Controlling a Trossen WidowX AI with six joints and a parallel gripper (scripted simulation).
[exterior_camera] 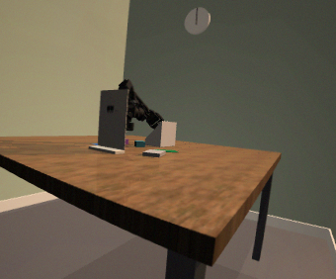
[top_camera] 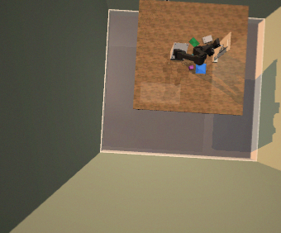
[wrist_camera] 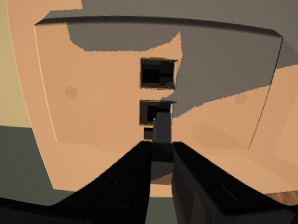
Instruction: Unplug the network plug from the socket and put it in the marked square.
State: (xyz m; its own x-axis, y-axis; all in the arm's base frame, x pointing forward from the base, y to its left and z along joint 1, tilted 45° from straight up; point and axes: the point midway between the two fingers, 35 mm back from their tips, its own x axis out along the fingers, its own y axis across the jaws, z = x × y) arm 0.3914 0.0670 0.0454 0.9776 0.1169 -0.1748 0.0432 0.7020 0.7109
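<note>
The blue marked square is 180 mm below my gripper tip, 160 mm to the right of it and 100 mm behind it. From my gripper tip the other things lie so: upright panel: 60 mm below, 50 mm ahead, 10 mm to the right; grey block: 180 mm to the left, 170 mm below, 40 mm behind; grey network plug: 10 mm ahead.
</note>
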